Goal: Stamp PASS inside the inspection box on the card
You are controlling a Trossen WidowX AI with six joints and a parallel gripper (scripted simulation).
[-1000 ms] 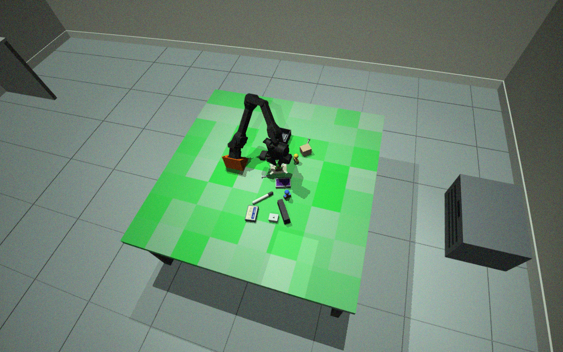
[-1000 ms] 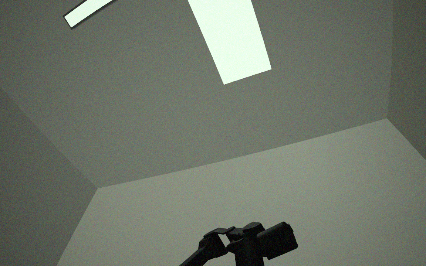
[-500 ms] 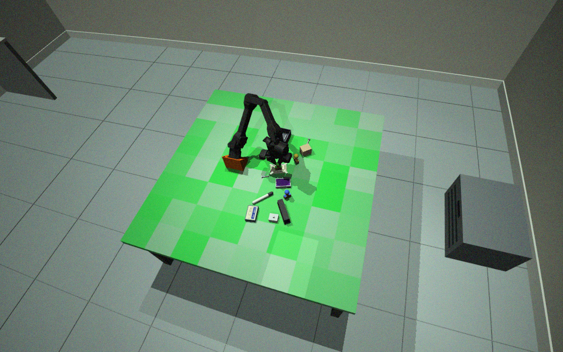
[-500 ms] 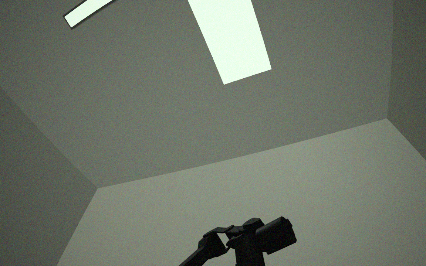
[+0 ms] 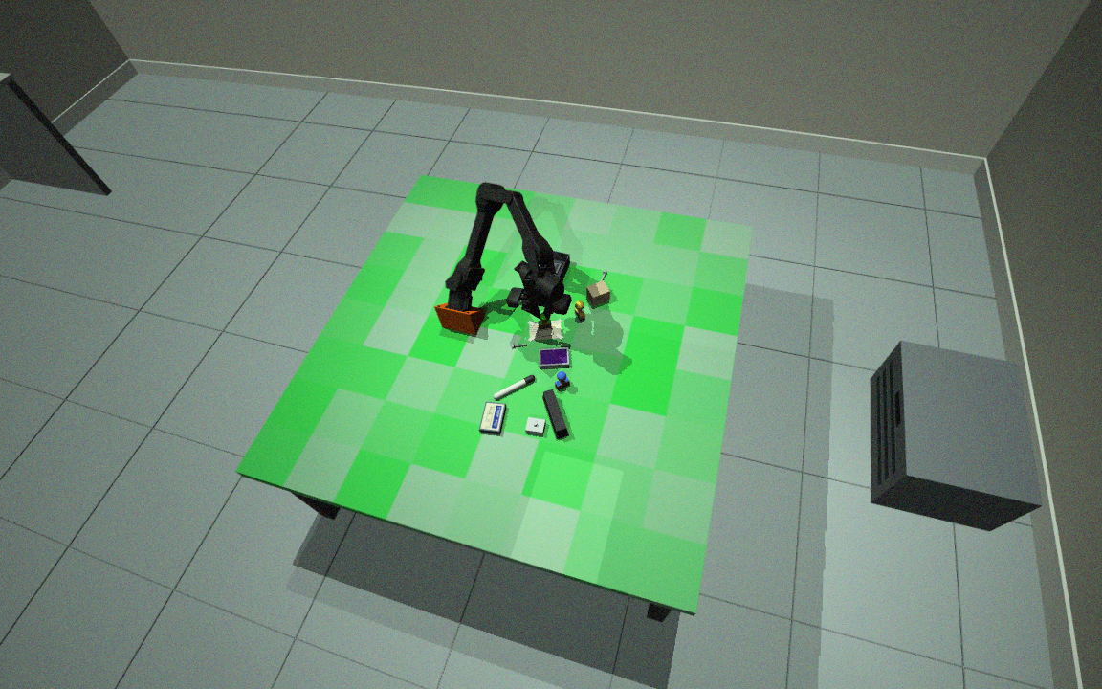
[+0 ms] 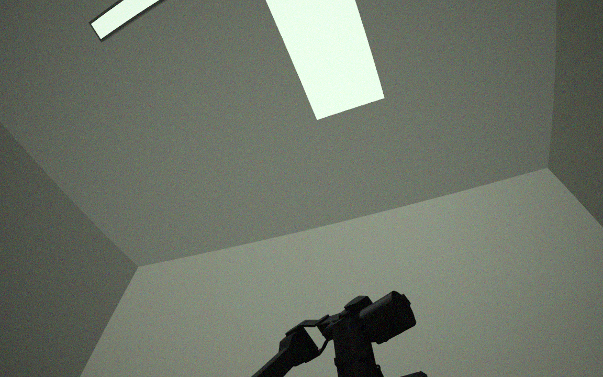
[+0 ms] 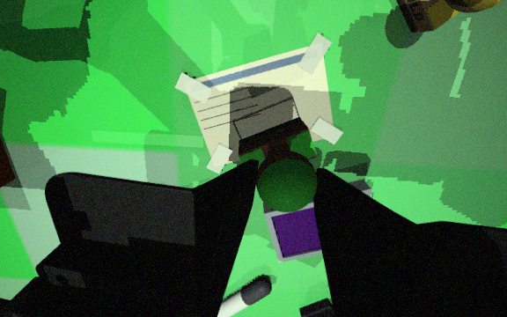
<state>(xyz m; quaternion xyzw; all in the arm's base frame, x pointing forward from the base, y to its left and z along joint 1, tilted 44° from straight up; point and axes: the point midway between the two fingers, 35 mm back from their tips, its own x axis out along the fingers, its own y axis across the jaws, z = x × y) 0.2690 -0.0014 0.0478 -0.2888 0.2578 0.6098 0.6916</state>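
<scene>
Right now the white marker is 2 cm behind my gripper tip, 20 cm to the right of it and 7 cm below it. Also, from my gripper tip: cream card: 1 cm behind, 1 cm to the left, 8 cm below; green-knobbed stamp: 2 cm below; purple ink pad: 5 cm ahead, 9 cm to the right, 8 cm below.
</scene>
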